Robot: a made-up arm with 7 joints.
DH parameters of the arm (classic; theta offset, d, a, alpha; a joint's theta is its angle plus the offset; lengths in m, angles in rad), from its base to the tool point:
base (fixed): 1.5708 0.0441 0 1.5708
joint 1: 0 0.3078 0.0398 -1.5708
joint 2: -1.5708 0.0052 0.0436 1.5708
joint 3: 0 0.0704 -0.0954 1.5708
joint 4: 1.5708 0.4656 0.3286 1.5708
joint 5: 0 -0.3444 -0.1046 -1.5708
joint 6: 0 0.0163 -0.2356 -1.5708
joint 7: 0 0.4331 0.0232 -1.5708
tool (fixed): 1.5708 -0.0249 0 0
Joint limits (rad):
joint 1: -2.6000..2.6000
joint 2: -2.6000..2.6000
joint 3: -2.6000..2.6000
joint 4: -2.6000..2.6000
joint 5: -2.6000..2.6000
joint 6: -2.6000..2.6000
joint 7: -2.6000..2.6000
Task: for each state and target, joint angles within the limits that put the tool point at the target. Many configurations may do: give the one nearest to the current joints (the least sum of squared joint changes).
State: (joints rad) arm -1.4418 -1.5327 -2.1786 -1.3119 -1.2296 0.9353 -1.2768
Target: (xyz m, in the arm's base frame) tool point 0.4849 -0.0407 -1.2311
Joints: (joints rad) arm -1.7801 -2.4126 -1.8501 -1.0501 -1.7861 0.6261 -1.3580
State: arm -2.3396 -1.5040 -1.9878 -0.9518 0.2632 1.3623 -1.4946
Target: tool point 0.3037 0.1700 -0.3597
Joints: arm -2.3485 -1.5778 -1.9755 -0.8169 0.3554 1.5558 -1.5130
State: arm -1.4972 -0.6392 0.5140 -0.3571 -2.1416 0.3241 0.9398
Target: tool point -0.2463 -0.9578 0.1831
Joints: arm -1.3292 -0.5421 0.6675 -0.2434 -2.1303 -0.5135 0.9444
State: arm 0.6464 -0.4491 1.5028 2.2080 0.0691 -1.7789 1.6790
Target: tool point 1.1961 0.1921 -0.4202
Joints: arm 0.4302 -0.7958 1.6618 1.9572 0.3161 -1.8306 1.6727
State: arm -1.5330 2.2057 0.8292 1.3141 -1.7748 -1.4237 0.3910
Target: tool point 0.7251 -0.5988 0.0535
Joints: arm -1.2303 2.6000 0.6378 0.7190 -1.4848 -1.5762 0.3668
